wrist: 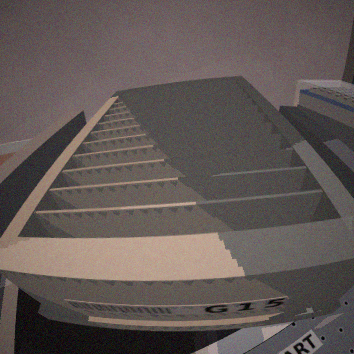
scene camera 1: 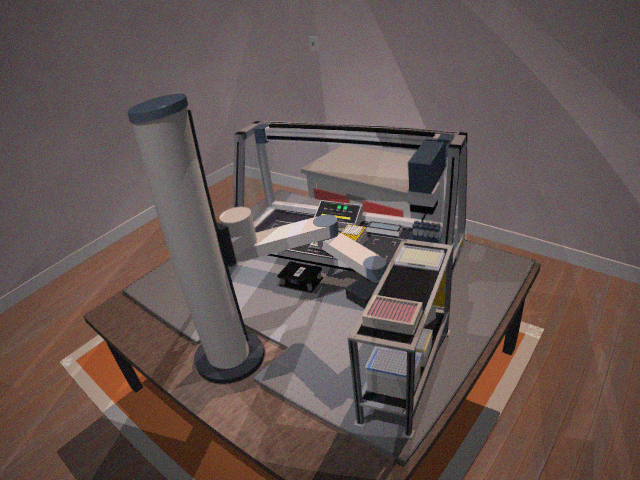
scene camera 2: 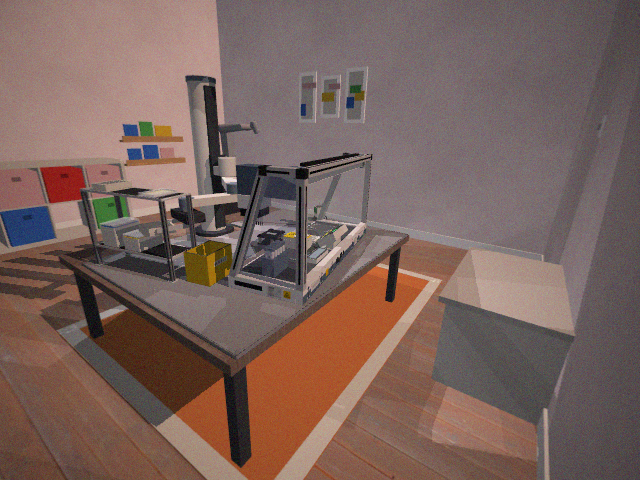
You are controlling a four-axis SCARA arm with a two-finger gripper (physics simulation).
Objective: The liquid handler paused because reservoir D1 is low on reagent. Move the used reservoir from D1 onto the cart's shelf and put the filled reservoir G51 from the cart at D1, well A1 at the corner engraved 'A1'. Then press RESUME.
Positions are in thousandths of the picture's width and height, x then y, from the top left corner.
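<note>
The gripper (wrist: 507,346) is visible, as are a yellowish plate (scene camera 1: 640,534) and a dark patch (wrist: 83,917). In the wrist view the plate is out of frame.
</note>
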